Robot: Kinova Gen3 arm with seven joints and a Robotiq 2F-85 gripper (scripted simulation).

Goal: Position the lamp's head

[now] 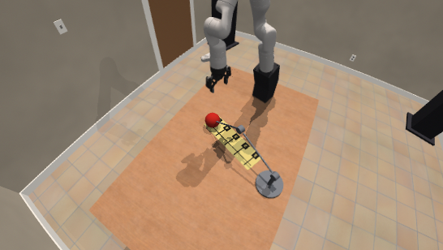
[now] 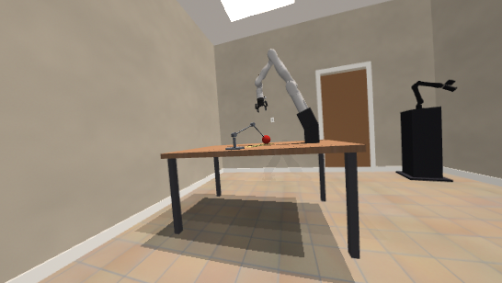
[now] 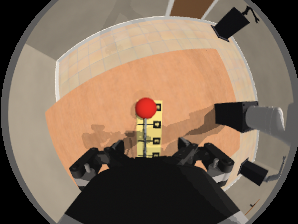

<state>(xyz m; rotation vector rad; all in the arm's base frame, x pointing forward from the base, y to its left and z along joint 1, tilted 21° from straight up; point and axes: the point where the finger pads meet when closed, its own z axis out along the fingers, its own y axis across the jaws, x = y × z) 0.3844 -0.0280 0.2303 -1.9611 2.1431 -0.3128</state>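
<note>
My hand is 120 mm to the right of the yellow numbered strip and 370 mm above it. From my hand the other things lie so: grey round base: 90 mm ahead, 470 mm to the left, 340 mm below.
</note>
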